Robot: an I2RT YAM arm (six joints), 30 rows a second.
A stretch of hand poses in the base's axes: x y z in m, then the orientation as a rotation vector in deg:
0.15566, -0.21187, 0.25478, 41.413, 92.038, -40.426
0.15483, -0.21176, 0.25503, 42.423, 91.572, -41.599
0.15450, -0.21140, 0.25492, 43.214, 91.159, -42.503
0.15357, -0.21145, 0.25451, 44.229, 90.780, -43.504
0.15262, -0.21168, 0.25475, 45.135, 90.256, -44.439
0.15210, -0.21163, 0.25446, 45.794, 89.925, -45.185
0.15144, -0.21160, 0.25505, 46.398, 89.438, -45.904
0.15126, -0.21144, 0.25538, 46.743, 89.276, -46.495
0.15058, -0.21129, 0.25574, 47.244, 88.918, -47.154
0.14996, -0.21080, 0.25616, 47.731, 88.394, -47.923
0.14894, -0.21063, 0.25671, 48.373, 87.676, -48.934
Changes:
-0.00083, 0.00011, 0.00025, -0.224, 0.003, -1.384
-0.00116, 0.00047, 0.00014, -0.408, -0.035, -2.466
-0.00209, 0.00042, -0.00027, -0.495, -0.014, -3.748
-0.00304, 0.00019, -0.00003, -0.669, -0.128, -4.938
-0.00356, 0.00024, -0.00032, -0.805, -0.134, -5.836
-0.00422, 0.00027, 0.00027, -1.022, -0.276, -6.702
-0.00440, 0.00043, 0.00060, -1.187, -0.177, -7.285
-0.00508, 0.00058, 0.00096, -1.377, -0.222, -8.035
-0.00570, 0.00107, 0.00138, -1.697, -0.352, -8.860
-0.00672, 0.00124, 0.00193, -2.125, -0.542, -9.953

